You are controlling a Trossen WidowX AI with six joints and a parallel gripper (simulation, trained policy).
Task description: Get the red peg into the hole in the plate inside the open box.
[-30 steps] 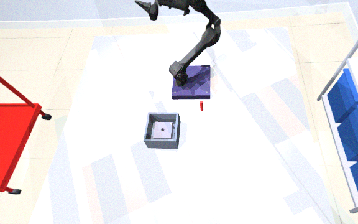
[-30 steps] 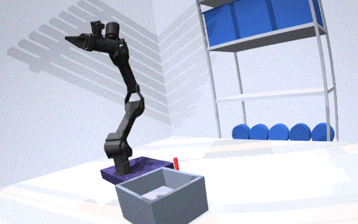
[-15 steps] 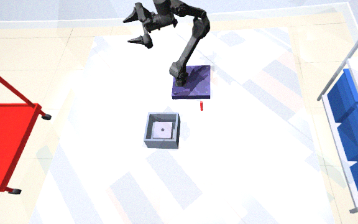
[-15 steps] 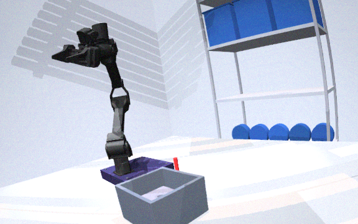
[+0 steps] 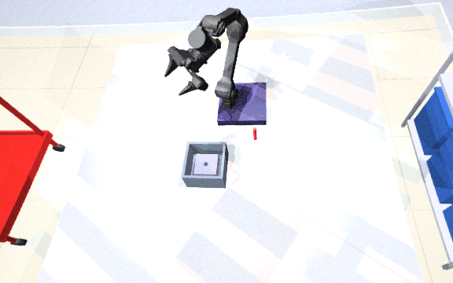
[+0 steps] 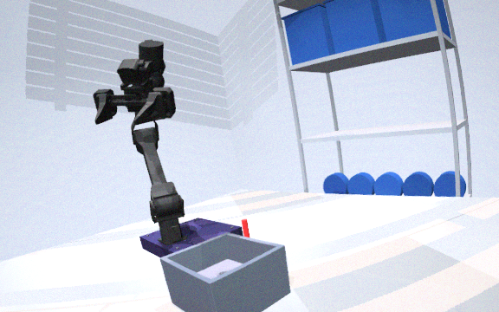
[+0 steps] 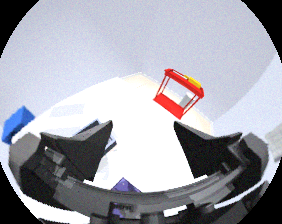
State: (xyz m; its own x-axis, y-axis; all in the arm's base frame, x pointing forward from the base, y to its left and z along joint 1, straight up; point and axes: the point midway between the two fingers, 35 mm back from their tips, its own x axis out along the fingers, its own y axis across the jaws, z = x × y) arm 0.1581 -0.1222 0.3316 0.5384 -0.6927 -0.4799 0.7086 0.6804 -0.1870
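The red peg lies 2 cm behind my gripper tip, 28 cm to the left of it and 31 cm below it. Also, from my gripper tip: grey box: 15 cm ahead, 10 cm to the left, 33 cm below; then pale plate: 15 cm ahead, 10 cm to the left, 31 cm below.
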